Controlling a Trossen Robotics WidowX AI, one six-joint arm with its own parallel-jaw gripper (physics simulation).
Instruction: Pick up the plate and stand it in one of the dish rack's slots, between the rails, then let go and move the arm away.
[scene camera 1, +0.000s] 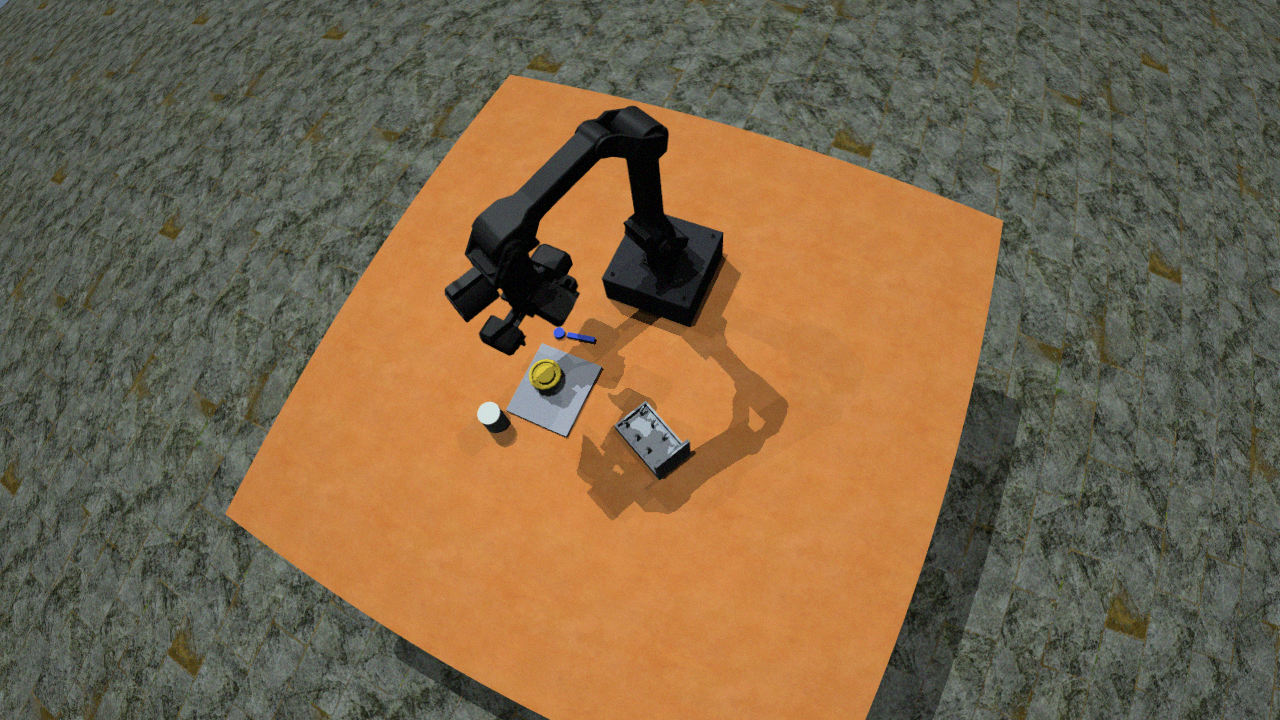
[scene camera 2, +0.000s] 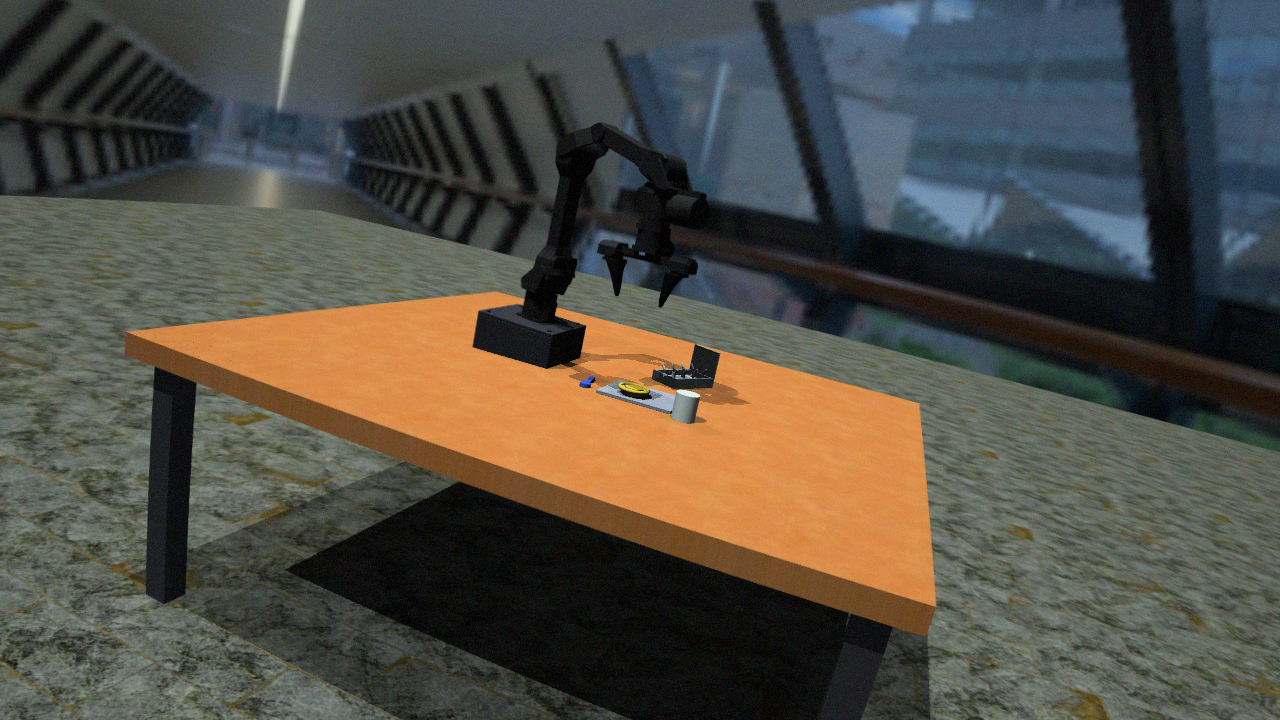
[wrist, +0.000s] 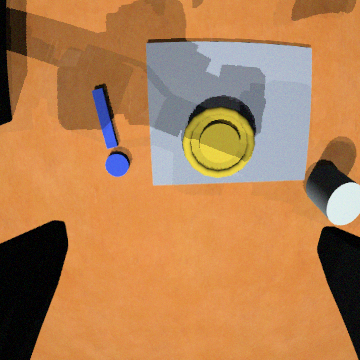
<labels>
My gripper (scene camera 1: 537, 322) is 111 cm from the lens. A grey dish rack (scene camera 1: 643, 429) is 119 cm from the lens.
</labels>
